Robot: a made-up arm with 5 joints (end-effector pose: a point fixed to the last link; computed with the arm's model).
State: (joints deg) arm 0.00 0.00 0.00 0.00 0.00
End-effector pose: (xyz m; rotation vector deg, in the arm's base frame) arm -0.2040 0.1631 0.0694 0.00 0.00 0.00
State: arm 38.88 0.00 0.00 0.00 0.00
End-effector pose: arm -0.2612 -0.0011 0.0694 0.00 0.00 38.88
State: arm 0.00 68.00 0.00 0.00 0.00
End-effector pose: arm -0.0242 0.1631 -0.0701 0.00 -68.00 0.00
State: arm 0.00 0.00 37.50 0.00 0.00
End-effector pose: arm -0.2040 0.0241 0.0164 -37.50 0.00 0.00
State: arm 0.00 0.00 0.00 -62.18 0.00
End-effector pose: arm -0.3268 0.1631 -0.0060 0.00 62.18 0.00
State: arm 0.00 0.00 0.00 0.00 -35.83
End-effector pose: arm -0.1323 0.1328 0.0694 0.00 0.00 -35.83
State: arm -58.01 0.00 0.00 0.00 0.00
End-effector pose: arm 0.0303 0.2594 0.0694 0.00 0.00 -58.01
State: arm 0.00 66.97 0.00 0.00 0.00
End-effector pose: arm -0.0279 0.1631 -0.0698 0.00 -66.97 0.00
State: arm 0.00 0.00 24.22 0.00 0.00
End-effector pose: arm -0.2040 0.0770 0.0246 -24.22 0.00 0.00
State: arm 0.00 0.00 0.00 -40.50 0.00
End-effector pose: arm -0.2753 0.1631 0.0043 0.00 40.50 0.00
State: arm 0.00 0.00 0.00 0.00 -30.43
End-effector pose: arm -0.1417 0.1401 0.0694 0.00 0.00 -30.43
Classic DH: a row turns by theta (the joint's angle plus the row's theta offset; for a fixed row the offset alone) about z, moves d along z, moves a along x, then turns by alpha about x. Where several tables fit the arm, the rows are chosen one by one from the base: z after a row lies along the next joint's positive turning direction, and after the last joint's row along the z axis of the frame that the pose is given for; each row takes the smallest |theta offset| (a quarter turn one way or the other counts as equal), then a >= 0, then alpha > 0; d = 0 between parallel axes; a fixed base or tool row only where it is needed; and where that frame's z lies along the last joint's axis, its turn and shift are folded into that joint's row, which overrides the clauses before.
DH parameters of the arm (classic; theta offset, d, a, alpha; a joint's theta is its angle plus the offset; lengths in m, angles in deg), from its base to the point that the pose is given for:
joint 1: 0 0.1329 -0.0107 90
joint 2: 90 -0.0156 0.1148 -90
joint 3: 0 0.3172 -0.1142 90
joint 4: -90 -0.0215 0.1128 -90
joint 5: 84.97 0 0.1265 0
tool (fixed): -84.97 -0.0641 0 0

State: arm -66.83 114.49 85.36 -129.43 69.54
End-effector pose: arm -0.0028 -0.1216 -0.2138 27.89 -37.37 -70.04
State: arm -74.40 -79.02 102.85 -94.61 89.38
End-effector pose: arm -0.0775 -0.0404 0.5256 88.58 149.29 -17.58
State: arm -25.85 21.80 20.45 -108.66 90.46
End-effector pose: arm -0.3238 0.1756 0.0199 68.60 53.83 31.48
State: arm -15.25 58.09 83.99 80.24 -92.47
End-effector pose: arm -0.1857 0.1804 0.0157 -12.36 -147.85 -21.37
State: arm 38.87 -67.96 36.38 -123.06 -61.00
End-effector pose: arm -0.2046 -0.2757 0.5373 151.23 -66.55 20.83
